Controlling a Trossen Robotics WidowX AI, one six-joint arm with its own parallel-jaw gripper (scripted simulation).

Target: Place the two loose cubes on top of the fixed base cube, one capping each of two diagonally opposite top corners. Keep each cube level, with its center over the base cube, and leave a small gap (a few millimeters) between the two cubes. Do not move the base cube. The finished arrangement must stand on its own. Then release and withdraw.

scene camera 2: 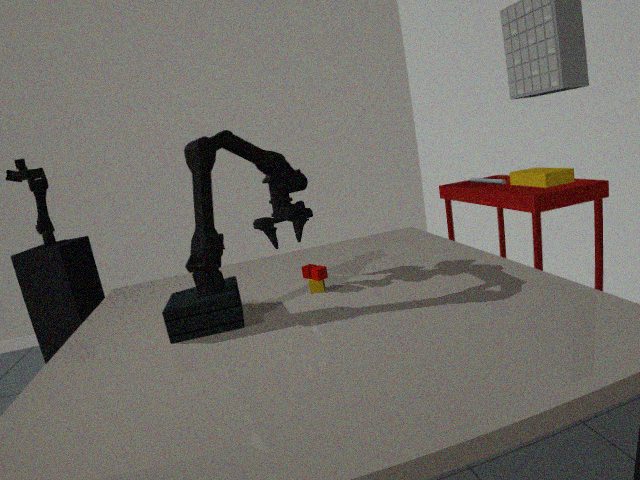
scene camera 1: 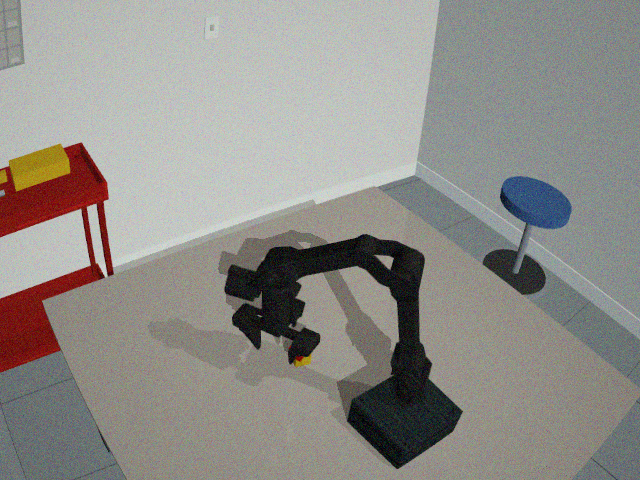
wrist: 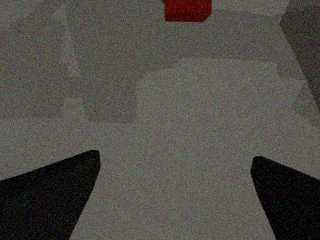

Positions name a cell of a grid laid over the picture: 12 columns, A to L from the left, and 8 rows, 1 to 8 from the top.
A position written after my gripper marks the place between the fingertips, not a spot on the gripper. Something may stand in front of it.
Observation:
My gripper (scene camera 1: F6) is open and holds nothing.
My gripper is seen too in scene camera 2 (scene camera 2: F5) and in the wrist view (wrist: G6).

